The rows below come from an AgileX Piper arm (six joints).
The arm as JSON. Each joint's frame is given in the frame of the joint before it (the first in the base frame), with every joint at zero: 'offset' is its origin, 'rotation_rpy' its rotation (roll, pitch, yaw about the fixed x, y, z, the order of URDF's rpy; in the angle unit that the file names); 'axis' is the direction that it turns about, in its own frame. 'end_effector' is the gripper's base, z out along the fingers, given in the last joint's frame.
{
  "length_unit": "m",
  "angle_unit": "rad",
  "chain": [
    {
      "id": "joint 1",
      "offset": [
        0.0,
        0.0,
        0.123
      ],
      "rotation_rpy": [
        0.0,
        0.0,
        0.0
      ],
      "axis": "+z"
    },
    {
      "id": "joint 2",
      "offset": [
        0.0,
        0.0,
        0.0
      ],
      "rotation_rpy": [
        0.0,
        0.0,
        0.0
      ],
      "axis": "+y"
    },
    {
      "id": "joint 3",
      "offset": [
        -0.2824,
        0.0,
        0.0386
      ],
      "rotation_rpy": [
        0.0,
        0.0,
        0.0
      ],
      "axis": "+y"
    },
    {
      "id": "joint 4",
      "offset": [
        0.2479,
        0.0,
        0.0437
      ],
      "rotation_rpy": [
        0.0,
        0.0,
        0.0
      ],
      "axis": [
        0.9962,
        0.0,
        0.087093
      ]
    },
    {
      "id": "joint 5",
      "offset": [
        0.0,
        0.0,
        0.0
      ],
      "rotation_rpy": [
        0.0,
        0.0,
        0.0
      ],
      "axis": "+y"
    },
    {
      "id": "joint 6",
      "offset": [
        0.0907,
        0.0,
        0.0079
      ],
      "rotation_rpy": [
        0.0,
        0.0,
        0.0
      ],
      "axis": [
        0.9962,
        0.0,
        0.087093
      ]
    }
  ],
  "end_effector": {
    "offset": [
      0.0,
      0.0,
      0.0
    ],
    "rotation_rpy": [
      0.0,
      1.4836,
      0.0
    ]
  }
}
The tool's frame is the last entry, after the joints.
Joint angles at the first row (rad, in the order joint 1, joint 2, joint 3, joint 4, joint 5, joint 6):
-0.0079, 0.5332, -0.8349, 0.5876, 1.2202, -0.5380
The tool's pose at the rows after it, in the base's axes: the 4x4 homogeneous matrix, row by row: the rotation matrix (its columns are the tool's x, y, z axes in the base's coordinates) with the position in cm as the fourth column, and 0 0 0 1 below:
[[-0.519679, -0.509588, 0.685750, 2.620], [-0.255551, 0.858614, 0.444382, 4.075], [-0.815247, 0.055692, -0.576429, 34.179], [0, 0, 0, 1]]
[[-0.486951, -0.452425, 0.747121, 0.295], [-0.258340, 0.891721, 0.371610, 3.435], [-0.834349, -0.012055, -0.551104, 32.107], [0, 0, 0, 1]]
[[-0.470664, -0.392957, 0.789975, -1.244], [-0.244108, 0.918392, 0.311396, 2.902], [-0.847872, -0.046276, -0.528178, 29.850], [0, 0, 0, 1]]
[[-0.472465, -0.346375, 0.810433, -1.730], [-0.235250, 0.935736, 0.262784, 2.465], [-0.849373, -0.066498, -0.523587, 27.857], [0, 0, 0, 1]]
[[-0.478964, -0.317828, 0.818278, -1.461], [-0.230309, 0.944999, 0.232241, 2.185], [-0.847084, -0.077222, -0.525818, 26.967], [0, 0, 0, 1]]
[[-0.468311, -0.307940, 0.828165, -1.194], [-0.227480, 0.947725, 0.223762, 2.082], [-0.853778, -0.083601, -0.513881, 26.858], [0, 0, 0, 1]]
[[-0.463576, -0.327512, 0.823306, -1.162], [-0.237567, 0.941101, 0.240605, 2.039], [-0.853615, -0.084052, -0.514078, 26.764], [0, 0, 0, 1]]
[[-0.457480, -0.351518, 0.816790, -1.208], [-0.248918, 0.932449, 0.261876, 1.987], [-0.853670, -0.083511, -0.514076, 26.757], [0, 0, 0, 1]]
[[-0.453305, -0.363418, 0.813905, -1.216], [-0.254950, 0.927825, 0.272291, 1.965], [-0.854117, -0.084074, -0.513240, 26.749], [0, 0, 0, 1]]
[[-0.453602, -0.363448, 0.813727, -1.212], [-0.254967, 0.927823, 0.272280, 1.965], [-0.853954, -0.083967, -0.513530, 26.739], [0, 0, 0, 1]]
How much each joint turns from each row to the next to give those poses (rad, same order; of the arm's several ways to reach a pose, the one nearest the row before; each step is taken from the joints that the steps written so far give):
0.0000, -0.1649, 0.0816, -0.0877, -0.0021, 0.0566
0.0000, -0.1510, 0.0736, -0.0857, -0.0014, 0.0431
0.0000, -0.1309, 0.0749, -0.0687, 0.0000, 0.0497
0.0000, -0.0831, 0.0678, -0.0537, -0.0066, 0.0322
0.0000, -0.0195, 0.0361, -0.0316, -0.0217, 0.0139
0.0028, 0.0000, 0.0111, -0.0090, -0.0275, 0.0023
0.0226, 0.0000, 0.0048, -0.0015, -0.0048, 0.0001
0.0285, 0.0000, 0.0003, -0.0023, -0.0009, 0.0027
0.0136, 0.0000, 0.0008, -0.0005, -0.0019, 0.0000
0.0000, 0.0000, 0.0004, -0.0001, 0.0000, 0.0000

